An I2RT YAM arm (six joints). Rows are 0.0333 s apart.
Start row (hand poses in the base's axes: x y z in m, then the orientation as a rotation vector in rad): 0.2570, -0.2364, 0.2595, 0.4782, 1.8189, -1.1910
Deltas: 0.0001, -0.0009, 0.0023, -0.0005, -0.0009, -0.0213; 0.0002, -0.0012, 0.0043, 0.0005, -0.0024, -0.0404; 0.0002, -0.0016, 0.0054, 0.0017, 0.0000, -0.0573; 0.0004, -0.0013, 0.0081, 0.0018, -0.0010, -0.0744; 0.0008, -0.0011, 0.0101, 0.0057, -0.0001, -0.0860; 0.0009, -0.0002, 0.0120, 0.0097, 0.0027, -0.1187; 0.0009, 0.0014, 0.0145, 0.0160, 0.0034, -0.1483; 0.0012, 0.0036, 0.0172, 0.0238, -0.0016, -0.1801; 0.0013, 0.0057, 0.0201, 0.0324, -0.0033, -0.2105
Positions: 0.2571, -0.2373, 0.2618, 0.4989, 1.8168, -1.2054; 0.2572, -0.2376, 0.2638, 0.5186, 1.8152, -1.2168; 0.2572, -0.2380, 0.2649, 0.5345, 1.8171, -1.2282; 0.2574, -0.2377, 0.2676, 0.5516, 1.8152, -1.2392; 0.2578, -0.2375, 0.2696, 0.5646, 1.8178, -1.2440; 0.2579, -0.2366, 0.2715, 0.5974, 1.8203, -1.2636; 0.2579, -0.2350, 0.2740, 0.6297, 1.8225, -1.2782; 0.2582, -0.2328, 0.2767, 0.6680, 1.8203, -1.2901; 0.2583, -0.2307, 0.2796, 0.7038, 1.8212, -1.3017
